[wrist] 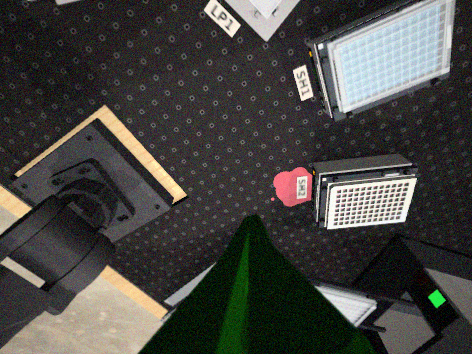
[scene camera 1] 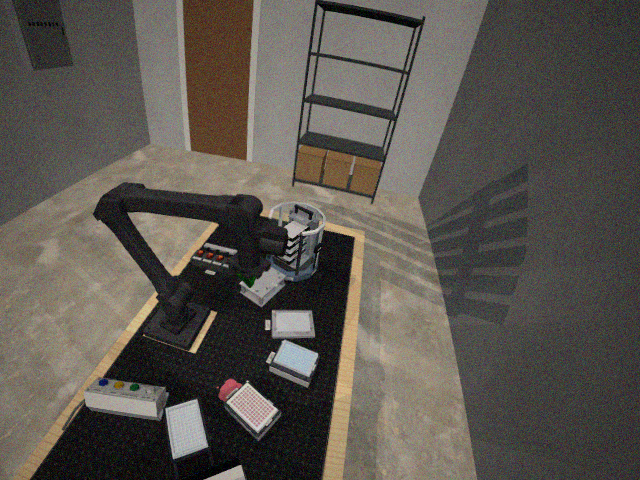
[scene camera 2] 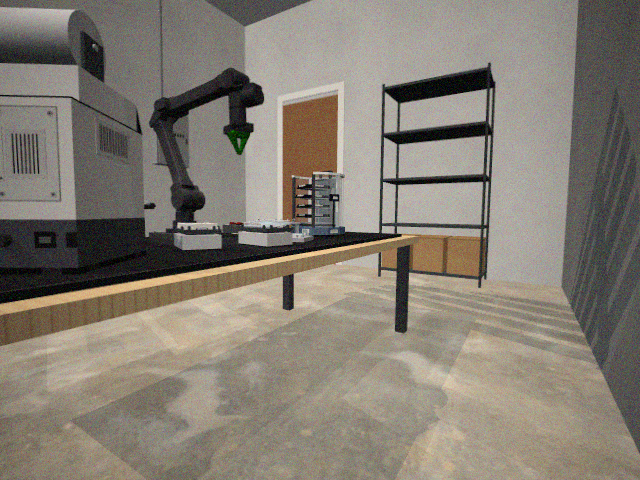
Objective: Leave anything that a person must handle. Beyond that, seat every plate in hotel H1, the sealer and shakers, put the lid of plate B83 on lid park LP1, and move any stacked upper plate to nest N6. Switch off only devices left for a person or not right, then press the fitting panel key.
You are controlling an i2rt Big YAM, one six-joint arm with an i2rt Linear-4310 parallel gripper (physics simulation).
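Places are measured from the arm's base along level axes (x ahead, y left, z up), in millimetres.
Pixels of known places: gripper, between the fingertips: (wrist: 254, 225) (scene camera 1: 250, 286) (scene camera 2: 239, 154); arm's base, origin of its link: (wrist: 95, 195) (scene camera 1: 178, 319).
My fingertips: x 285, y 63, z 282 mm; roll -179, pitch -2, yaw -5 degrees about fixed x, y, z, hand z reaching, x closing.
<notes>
For each thing: its top centre in the pictures, then the offset to it from my fingertips. "spot": a spot on its surface instead.
- nest N6, centre of its top: (scene camera 1: 263, 276) (scene camera 2: 276, 218) dx -86, dy +244, dz -225 mm
- Hotel H1, centre of its top: (scene camera 1: 298, 212) (scene camera 2: 318, 170) dx -38, dy +451, dz -8 mm
- pale lid, centre of its top: (scene camera 1: 293, 321) dx +104, dy +131, dz -276 mm
- lid park LP1, centre of its top: (scene camera 1: 293, 321) dx +104, dy +131, dz -274 mm
- light-blue plate, centre of its top: (wrist: 395, 59) (scene camera 2: 266, 220) (scene camera 1: 296, 355) dx +180, dy -27, dz -223 mm
- white plate with reddish wells, centre of its top: (wrist: 369, 205) (scene camera 2: 196, 223) (scene camera 1: 252, 405) dx +126, dy -229, dz -231 mm
- pale plate, centre of its top: (wrist: 331, 314) (scene camera 1: 184, 426) dx +12, dy -371, dz -167 mm
- sealer, centre of its top: (scene camera 2: 49, 17) dx +202, dy -552, dz +155 mm
- red spill, centre of its top: (wrist: 284, 181) (scene camera 1: 230, 384) dx +17, dy -179, dz -300 mm
- key panel, centre of its top: (scene camera 1: 121, 391) dx -226, dy -377, dz -217 mm
- switch strip, a spot on its surface: (scene camera 1: 210, 256) spot: dx -367, dy +257, dz -250 mm
My gripper (scene camera 1: 248, 279) (scene camera 2: 239, 152) (wrist: 254, 225) is shut and empty, high above the table, beside nest N6 (scene camera 1: 260, 292) in the scene camera 1 view. N6 carries no plate. Hotel H1 (scene camera 1: 298, 274) (scene camera 2: 324, 230) holds several stacked plates. A pale lid (scene camera 1: 292, 322) (wrist: 265, 6) lies on lid park LP1 (scene camera 1: 310, 333) (wrist: 266, 32). A light-blue plate (scene camera 1: 295, 355) (wrist: 392, 62) sits on shaker SH1. A white plate with reddish wells (scene camera 1: 252, 406) (wrist: 371, 202) sits on shaker SH2. A pale plate (scene camera 1: 186, 428) (wrist: 345, 305) lies at the sealer (scene camera 2: 38, 155) (wrist: 436, 280). Plate B83's label is unreadable.
A red spill (scene camera 1: 229, 389) (wrist: 290, 186) lies beside SH2's label. The key panel (scene camera 1: 124, 404) has blue, yellow and green keys. The switch strip (scene camera 1: 210, 256) has red switches and stands behind the arm base (scene camera 1: 178, 322) (wrist: 115, 225). A shelf rack (scene camera 1: 351, 106) (scene camera 2: 436, 180) stands beyond the table.
</notes>
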